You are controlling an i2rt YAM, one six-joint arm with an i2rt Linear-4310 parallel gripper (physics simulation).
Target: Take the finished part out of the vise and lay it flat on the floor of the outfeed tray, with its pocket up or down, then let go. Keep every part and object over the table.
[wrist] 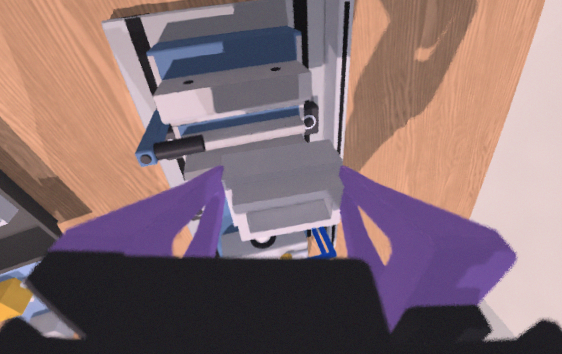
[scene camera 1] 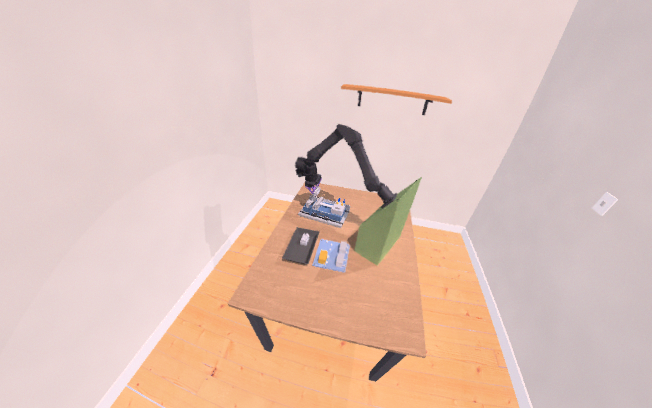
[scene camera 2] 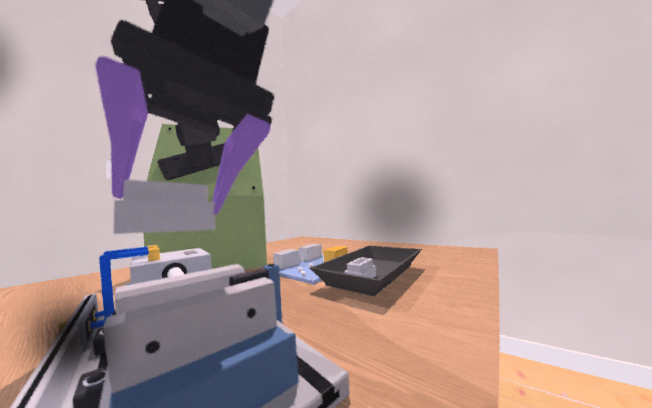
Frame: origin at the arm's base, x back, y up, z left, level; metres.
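Where they show: gripper, between the fingertips: (wrist: 281,176) (scene camera 1: 314,190) (scene camera 2: 170,206); arm's base, origin of its link: (scene camera 1: 390,200) (scene camera 2: 201,160).
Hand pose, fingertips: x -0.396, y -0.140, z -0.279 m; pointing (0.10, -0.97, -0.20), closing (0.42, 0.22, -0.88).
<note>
Things, the pixels of their top centre, and the offset from my fingertips. "*": a spot on its surface instead.
- grey finished part, centre of its top: (wrist: 293,216) (scene camera 2: 166,182) dy +0.019, dx +0.010, dz +0.003 m
- vise, centre of its top: (wrist: 264,210) (scene camera 2: 174,266) (scene camera 1: 325,201) dy -0.059, dx +0.071, dz +0.036 m
- small light grey part, centre of its top: (scene camera 2: 360,261) (scene camera 1: 304,236) dy -0.112, dx -0.038, dz +0.307 m
- light blue plate, centre of its top: (scene camera 2: 313,263) (scene camera 1: 332,254) dy -0.150, dx +0.116, dz +0.392 m
- orange block, centre of its top: (scene camera 2: 335,248) (scene camera 1: 323,254) dy -0.115, dx +0.067, dz +0.428 m
- blue bent tube, a spot on its surface: (wrist: 325,242) (scene camera 2: 107,271) * dy -0.068, dx +0.164, dz +0.005 m
The grey finished part (scene camera 2: 165,217) (wrist: 282,187) is between the two purple fingers, raised above the vise (scene camera 1: 324,212) (scene camera 2: 190,335) (wrist: 230,87). A shallow rectangular recess shows on its face in the wrist view. My gripper (scene camera 1: 314,194) (scene camera 2: 167,205) (wrist: 281,176) is shut on the part, with one finger at each end. In scene camera 2 there is a gap between the part's underside and the vise. The black outfeed tray (scene camera 1: 294,256) (scene camera 2: 347,284) stands on the table beside the vise, with a small light grey part (scene camera 1: 304,239) (scene camera 2: 360,266) inside it.
A light blue plate (scene camera 1: 331,266) holds an orange block (scene camera 1: 323,257) (scene camera 2: 335,253) (wrist: 12,297) and grey blocks (scene camera 1: 343,248) beside the tray. A tall green panel (scene camera 1: 387,227) (scene camera 2: 240,225) stands near the arm's base. A blue bent tube (scene camera 2: 105,280) (wrist: 325,242) rises at the vise.
</note>
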